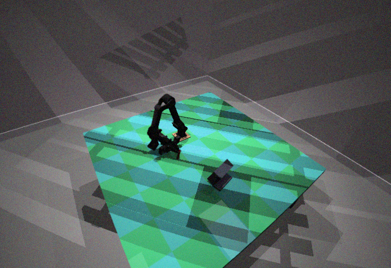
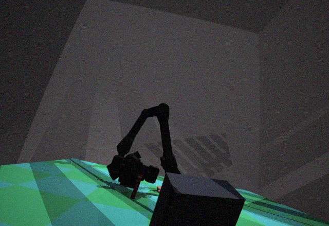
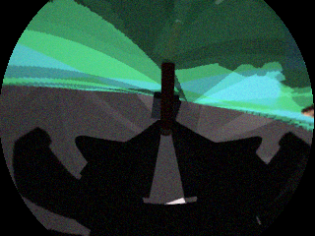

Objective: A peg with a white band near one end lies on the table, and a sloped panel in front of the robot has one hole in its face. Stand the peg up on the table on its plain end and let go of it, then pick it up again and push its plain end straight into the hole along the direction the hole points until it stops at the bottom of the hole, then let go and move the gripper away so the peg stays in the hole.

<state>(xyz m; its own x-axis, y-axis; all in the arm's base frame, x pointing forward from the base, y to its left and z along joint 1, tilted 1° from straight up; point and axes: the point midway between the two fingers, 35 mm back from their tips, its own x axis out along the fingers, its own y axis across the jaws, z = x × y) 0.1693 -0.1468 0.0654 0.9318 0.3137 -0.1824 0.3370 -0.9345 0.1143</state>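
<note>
Right now my gripper tip is 10 mm above the red peg. Round my gripper tip: sloped panel: 280 mm ahead, 120 mm to the left, 10 mm above.
</note>
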